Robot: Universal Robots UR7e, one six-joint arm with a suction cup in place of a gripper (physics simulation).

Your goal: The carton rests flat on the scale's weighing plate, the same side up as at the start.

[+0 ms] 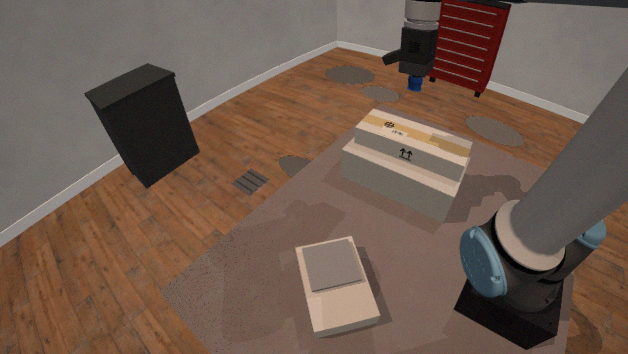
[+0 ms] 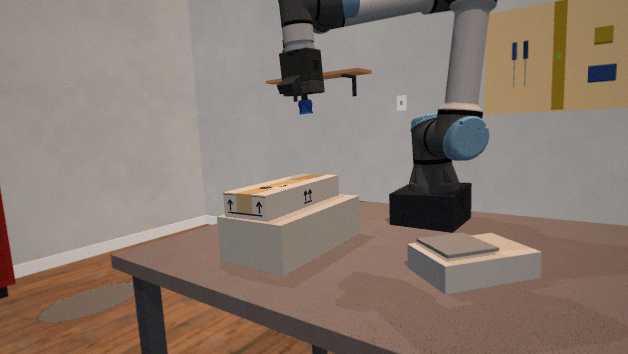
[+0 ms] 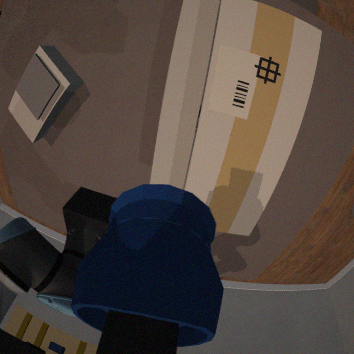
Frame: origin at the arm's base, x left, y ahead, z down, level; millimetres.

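Seen in the pictures: hand, tool point: [image 1: 414, 88] [image 2: 306, 113] [image 3: 160, 231]; arm's base, link origin: [image 2: 433, 188] [image 3: 92, 241].
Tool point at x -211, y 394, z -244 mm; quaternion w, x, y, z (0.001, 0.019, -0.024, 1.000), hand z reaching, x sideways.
Offsets run from my tool point to a thing's top centre. Level surfaces: height alone.
The carton @[dx -78, dy -7, dz +178 mm] [image 1: 412, 142] [image 2: 300, 197] [image 3: 200, 165], long and pale with a tan tape strip, lies flat on a larger pale block @[dx -55, dy -5, dz +238 mm] [image 1: 392, 182] [image 2: 252, 242] [image 3: 167, 125]. Arrows on its sides point up; a label and barcode show on its top. The scale @[dx +387, dy -10, dz +282 mm] [image 1: 345, 310] [image 2: 492, 272] [image 3: 62, 97] stands apart on the table, its grey weighing plate @[dx +362, dy +16, dz +282 mm] [image 1: 332, 265] [image 2: 457, 245] [image 3: 37, 85] bare. My gripper, a blue suction cup [image 1: 415, 90] [image 2: 306, 113] [image 3: 160, 200], is open, holds nothing and hangs well above the carton.
The table @[dz +352 mm] [image 1: 270, 280] [image 2: 200, 265] [image 3: 115, 150] carries the block, the scale and the arm's black base [image 1: 505, 320] [image 2: 430, 210]. A dark cabinet [image 1: 150, 130] and a red drawer cabinet [image 1: 467, 45] stand on the floor beyond. A wooden shelf [image 2: 350, 74] is on the wall behind the arm.
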